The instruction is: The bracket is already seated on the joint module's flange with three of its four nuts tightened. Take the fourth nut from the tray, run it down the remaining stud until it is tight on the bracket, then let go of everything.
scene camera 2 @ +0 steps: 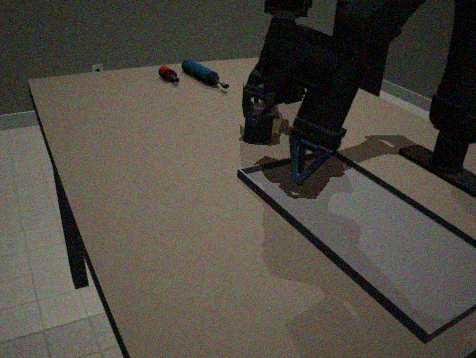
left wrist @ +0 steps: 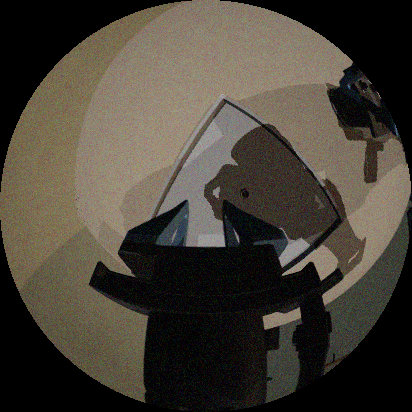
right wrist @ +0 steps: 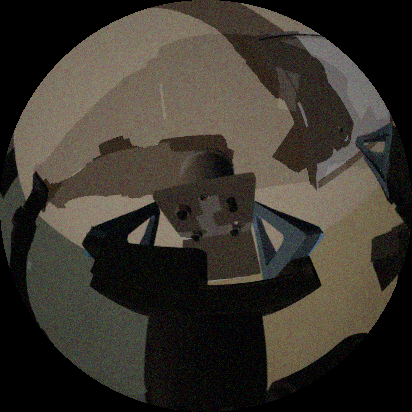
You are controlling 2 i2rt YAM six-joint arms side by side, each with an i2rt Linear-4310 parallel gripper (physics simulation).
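Where they show: left gripper, fingertip midpoint: (scene camera 2: 298, 180) (left wrist: 205, 204) (right wrist: 360, 147); right gripper, fingertip midpoint: (scene camera 2: 254, 117) (right wrist: 204, 206); left arm's base, origin of the base link: (scene camera 2: 443, 170); right arm's base, origin of the base link: (right wrist: 39, 193).
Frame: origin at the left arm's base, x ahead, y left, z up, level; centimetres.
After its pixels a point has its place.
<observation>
The loose nut (left wrist: 244, 193) @(x 31.8, y -7.1, z 0.9 cm) (right wrist: 341, 130) @(x 31.9, y -7.1, z 1.0 cm) lies dark and small on the pale tray (scene camera 2: 400, 235) @(x 26.6, y 11.6, z 0.4 cm) (left wrist: 197, 167) @(x 37.6, y -6.1, z 0.4 cm), within a shadow. My left gripper (scene camera 2: 298, 180) @(x 34.5, y -4.4, z 3.3 cm) (left wrist: 205, 204) @(x 34.5, y -4.4, z 3.3 cm) is slightly open and empty, above the tray's far end; in the left wrist view the nut shows beyond and right of its fingertips. My right gripper (right wrist: 204, 206) @(x 28.3, y -28.0, z 4.4 cm) is wide open, its fingers on either side of the bracket (right wrist: 245, 185) @(x 26.5, y -23.2, z 6.6 cm). The bracket sits on the dark round joint module (scene camera 2: 257, 132) @(x 29.5, y -24.8, z 2.6 cm) (right wrist: 210, 165) @(x 25.7, y -25.2, z 3.2 cm). Dark nuts and openings show on its face; the bare stud is hard to make out.
A red-and-black tool (scene camera 2: 167, 74) @(x 31.1, y -69.8, z 2.5 cm) and a blue cylindrical tool (scene camera 2: 200, 73) @(x 22.5, y -66.4, z 2.8 cm) lie at the back of the table (scene camera 2: 165, 200) @(x 54.2, y -12.2, z 0.0 cm). The tray's raised dark rim runs beneath the left arm. The joint module stands on the table beyond the tray's far corner, close to both arms.
</observation>
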